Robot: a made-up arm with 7 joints.
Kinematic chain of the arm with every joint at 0, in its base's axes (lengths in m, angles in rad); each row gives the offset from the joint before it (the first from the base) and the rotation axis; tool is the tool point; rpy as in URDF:
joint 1: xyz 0 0 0.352 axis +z
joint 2: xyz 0 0 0 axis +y
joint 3: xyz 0 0 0.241 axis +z
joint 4: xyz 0.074 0 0 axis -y
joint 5: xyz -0.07 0 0.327 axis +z
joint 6: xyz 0 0 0 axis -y
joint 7: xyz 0.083 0 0 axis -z
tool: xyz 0 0 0 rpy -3.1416 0 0
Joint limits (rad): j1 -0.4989..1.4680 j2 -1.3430..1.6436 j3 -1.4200..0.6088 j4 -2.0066..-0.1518 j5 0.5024..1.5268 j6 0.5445..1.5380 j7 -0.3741..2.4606
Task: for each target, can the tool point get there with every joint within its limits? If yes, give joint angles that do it. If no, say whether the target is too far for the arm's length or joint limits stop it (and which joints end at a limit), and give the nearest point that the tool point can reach.
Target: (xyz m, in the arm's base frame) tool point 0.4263 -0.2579 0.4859
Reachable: yes | joints 0.0173 0.2407 -0.7418 -1.7256 1.2306 0.7036 0.4971
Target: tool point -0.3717 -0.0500 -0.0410
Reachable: no: joint limits stop it (at a limit: joint 1, joint 2, joint 3, joint 4, joint 5) | nearest point -0.2634 0.1008 -0.0029 | short by 0.190 m
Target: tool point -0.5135 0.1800 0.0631
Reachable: no: joint limits stop it (at a limit: joint 1, joint 3, joint 5, joint 6) | nearest point -0.2942 0.1753 0.0223 | short by 0.223 m
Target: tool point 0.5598 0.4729 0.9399
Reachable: no: too far | nearest point 0.3980 0.3362 0.7700 | short by 0.272 m
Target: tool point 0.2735 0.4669 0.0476
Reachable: yes | joints 1.2020 1.3203 -0.2253 -1.2179 1.0326 1.4181 1.3290
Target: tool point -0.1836 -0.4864 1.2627
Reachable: no: too far | nearest point -0.1170 -0.3098 0.9321 | short by 0.381 m
